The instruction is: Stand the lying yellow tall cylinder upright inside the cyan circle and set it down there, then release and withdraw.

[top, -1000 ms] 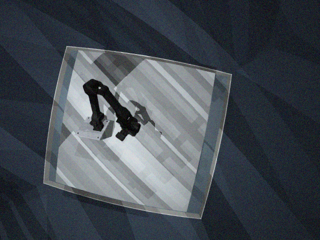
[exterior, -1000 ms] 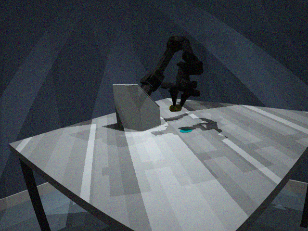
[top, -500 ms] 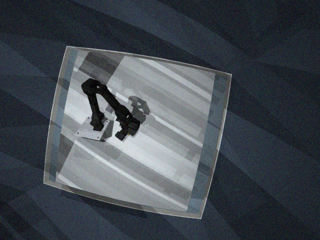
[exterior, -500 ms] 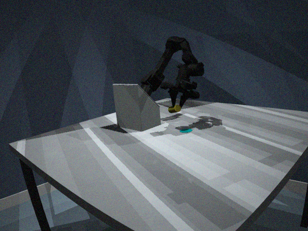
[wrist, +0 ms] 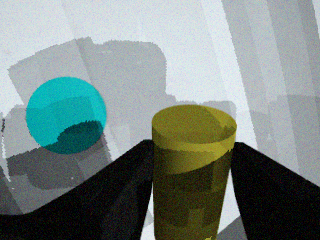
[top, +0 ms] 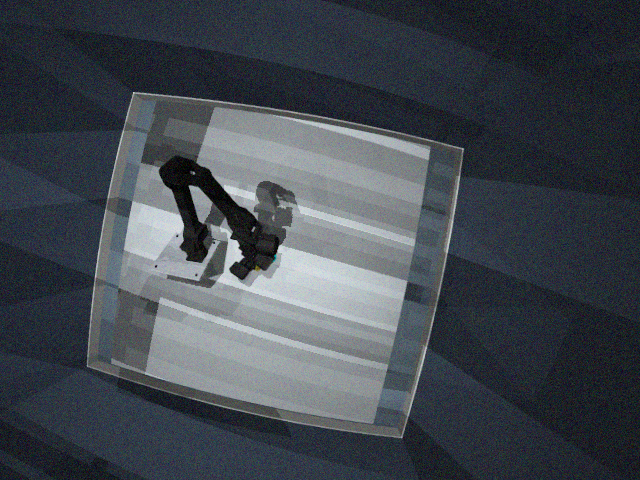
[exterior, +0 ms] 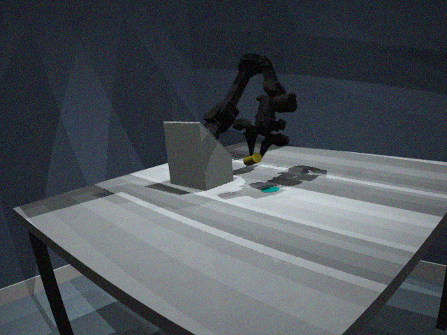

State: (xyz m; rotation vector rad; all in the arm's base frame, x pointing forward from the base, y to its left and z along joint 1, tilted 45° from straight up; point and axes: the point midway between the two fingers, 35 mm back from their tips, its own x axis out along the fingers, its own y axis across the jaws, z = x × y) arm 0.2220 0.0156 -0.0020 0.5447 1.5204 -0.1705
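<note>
The cyan circle lies 11 cm below my gripper tip, 3 cm to the left of it and 2 cm ahead of it. The rest, counted from my gripper tip: yellow tall cylinder (2 cm behind, 1 cm below).
</note>
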